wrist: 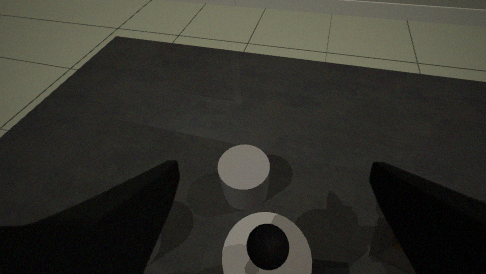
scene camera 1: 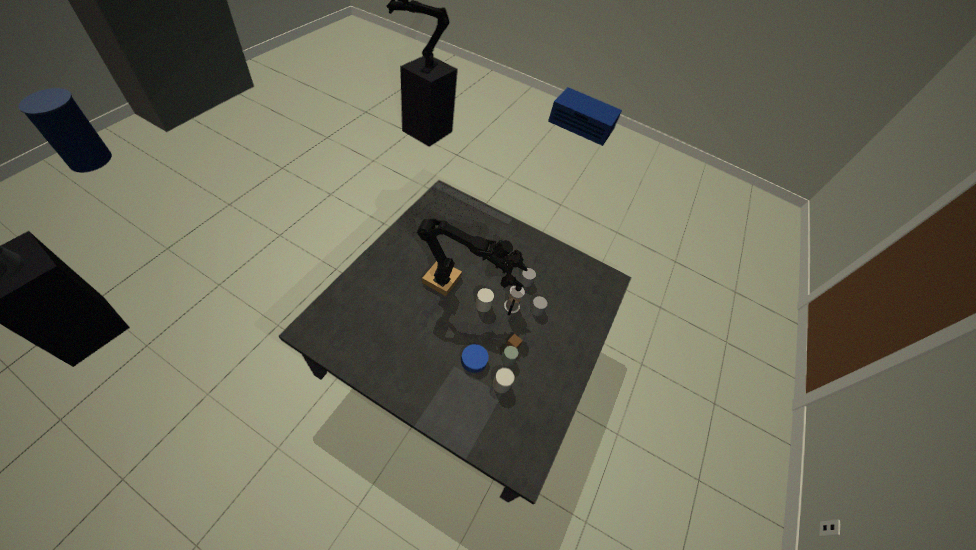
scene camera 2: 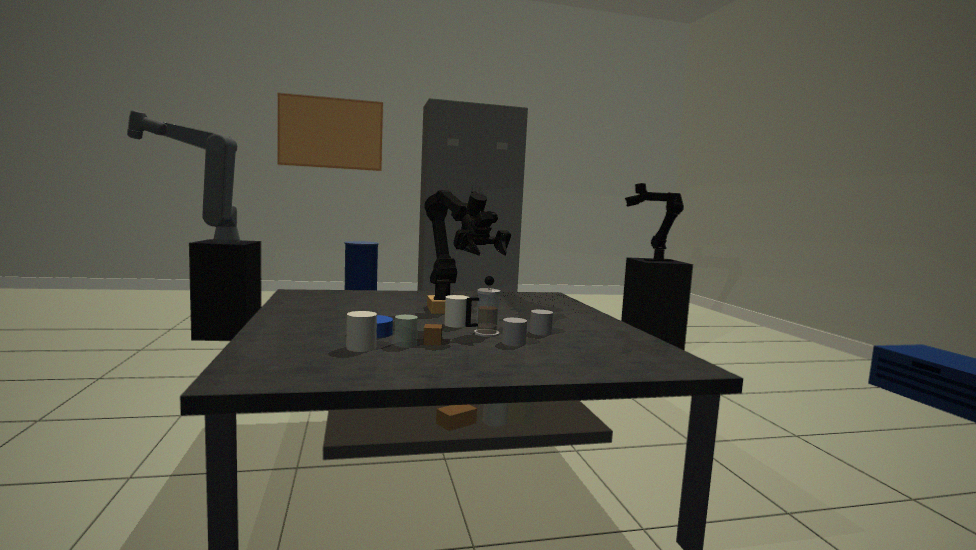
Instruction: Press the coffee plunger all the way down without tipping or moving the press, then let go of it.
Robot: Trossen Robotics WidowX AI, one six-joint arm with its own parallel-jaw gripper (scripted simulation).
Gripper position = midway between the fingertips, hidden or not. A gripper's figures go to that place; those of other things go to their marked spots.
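The gripper (wrist: pixel 272 169) is 11 cm from the lens, and then there's a grey cup (wrist: pixel 243 170), which is 33 cm from the lens.
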